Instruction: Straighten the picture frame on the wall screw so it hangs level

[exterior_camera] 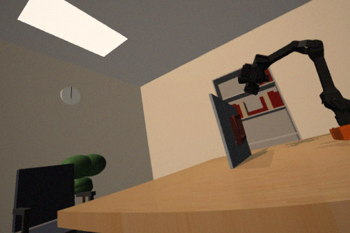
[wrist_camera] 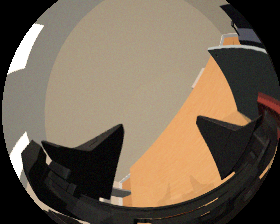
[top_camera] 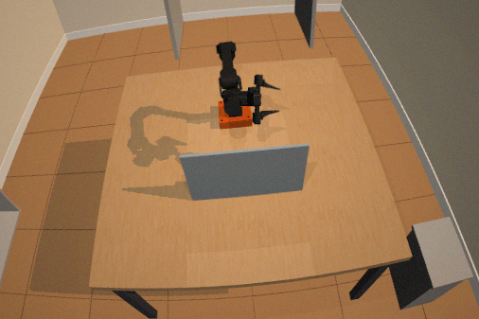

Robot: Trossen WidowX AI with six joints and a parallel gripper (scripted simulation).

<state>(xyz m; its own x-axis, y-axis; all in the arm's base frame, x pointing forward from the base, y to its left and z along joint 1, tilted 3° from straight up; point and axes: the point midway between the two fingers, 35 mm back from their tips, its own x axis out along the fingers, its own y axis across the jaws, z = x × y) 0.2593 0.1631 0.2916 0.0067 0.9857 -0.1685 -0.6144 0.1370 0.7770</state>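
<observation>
My gripper tip is now 18 cm short of the dark red picture frame, 13 cm to the left of it and 20 cm above it. From my gripper tip the other things lie so: grey wall panel 19 cm ahead, 14 cm to the right, 20 cm below.
</observation>
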